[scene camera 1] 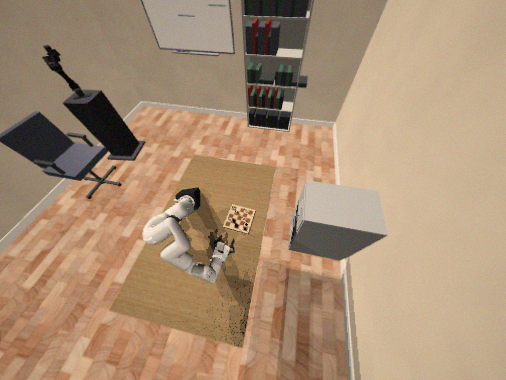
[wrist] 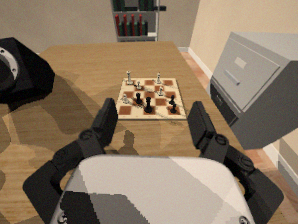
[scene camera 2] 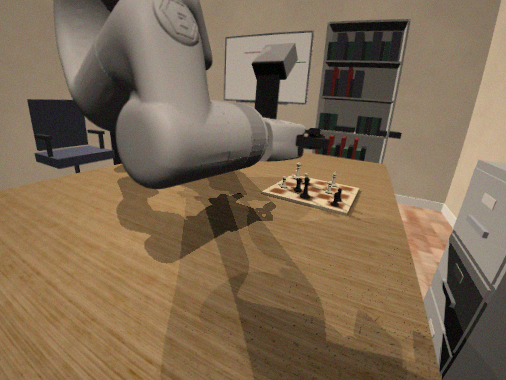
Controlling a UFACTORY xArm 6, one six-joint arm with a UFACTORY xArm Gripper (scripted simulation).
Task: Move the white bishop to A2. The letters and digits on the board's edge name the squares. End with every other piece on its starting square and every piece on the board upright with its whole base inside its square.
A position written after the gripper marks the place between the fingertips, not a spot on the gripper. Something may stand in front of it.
In view: the gripper (scene camera 2: 292,134) and a chessboard (scene camera 2: 319,198).
The chessboard is seen too in the wrist view (wrist: 160,105). The gripper is seen too in the wrist view (wrist: 153,108).
